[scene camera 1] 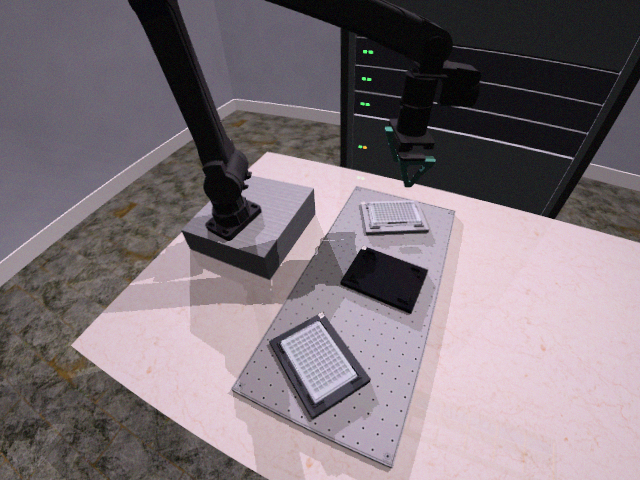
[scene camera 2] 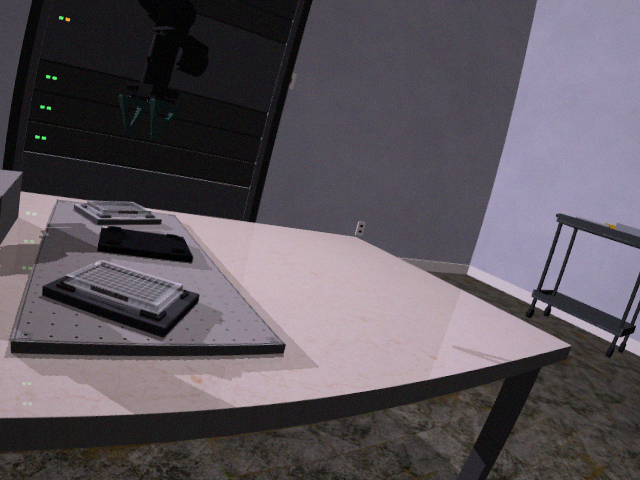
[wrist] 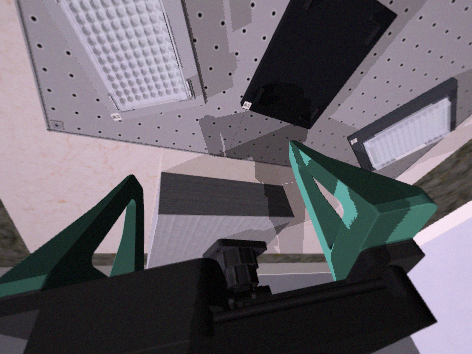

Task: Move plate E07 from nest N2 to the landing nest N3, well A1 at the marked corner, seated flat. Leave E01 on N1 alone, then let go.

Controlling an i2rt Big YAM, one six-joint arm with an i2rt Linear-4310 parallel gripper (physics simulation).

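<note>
A clear 96-well plate [scene camera 1: 395,212] [scene camera 2: 116,208] [wrist: 127,50] sits on the light grey nest [scene camera 1: 398,230] [wrist: 177,22] at the far end of the perforated board. The black nest [scene camera 1: 385,279] [scene camera 2: 144,243] [wrist: 320,60] in the middle holds no plate; a small white corner tag shows. Another plate [scene camera 1: 317,361] [scene camera 2: 124,284] [wrist: 410,135] sits on the dark grey nest [scene camera 1: 337,396] at the near end. Plate and nest names are not readable. My gripper [scene camera 1: 408,181] [scene camera 2: 142,132] [wrist: 213,164], with green fingers, is open and empty, high above the far nest's end of the board.
The perforated board [scene camera 1: 392,341] [scene camera 2: 232,320] lies on the pale table [scene camera 1: 516,335] [scene camera 2: 336,310]. The arm's base stands on a grey block [scene camera 1: 279,222] [wrist: 220,195] left of the board. A dark rack with small lights stands behind the table. A cart stands far right in scene camera 2.
</note>
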